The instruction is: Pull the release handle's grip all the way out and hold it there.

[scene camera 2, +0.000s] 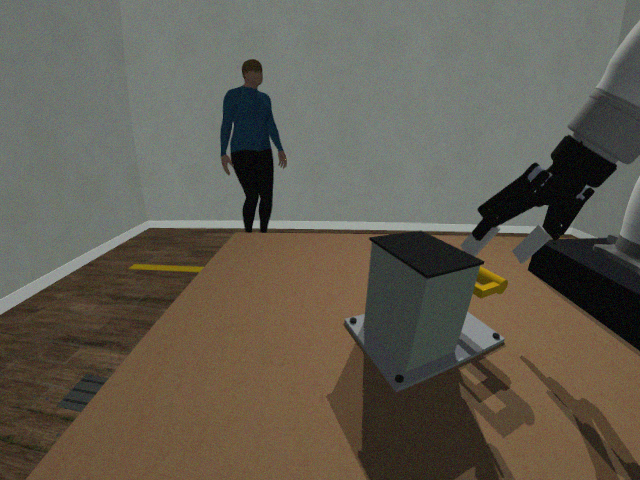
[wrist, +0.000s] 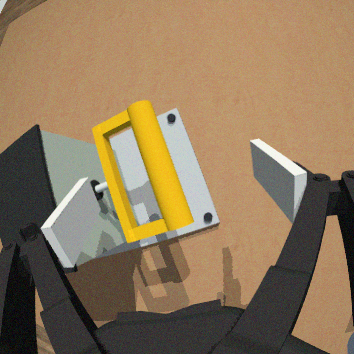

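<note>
The release handle is a yellow frame with a thick round grip [scene camera 2: 493,279] [wrist: 161,167]. A short pale rod [wrist: 101,187] joins it to the side of a grey-green housing [scene camera 2: 395,304] [wrist: 62,147] with a black top. In scene camera 2 the housing hides part of the handle. My gripper [scene camera 2: 505,243] [wrist: 170,176] is open and empty, above the handle. In the wrist view the left finger pad is near the rod and housing side, and the right pad stands well out beyond the grip, with a wide gap between them.
The housing stands on a light metal plate [scene camera 2: 483,331] [wrist: 189,162] with dark bolts, on a brown table [scene camera 2: 248,335] [wrist: 260,65]. A person [scene camera 2: 251,124] in a blue top stands beyond the table. A black block [scene camera 2: 584,281] is under the arm's base at right.
</note>
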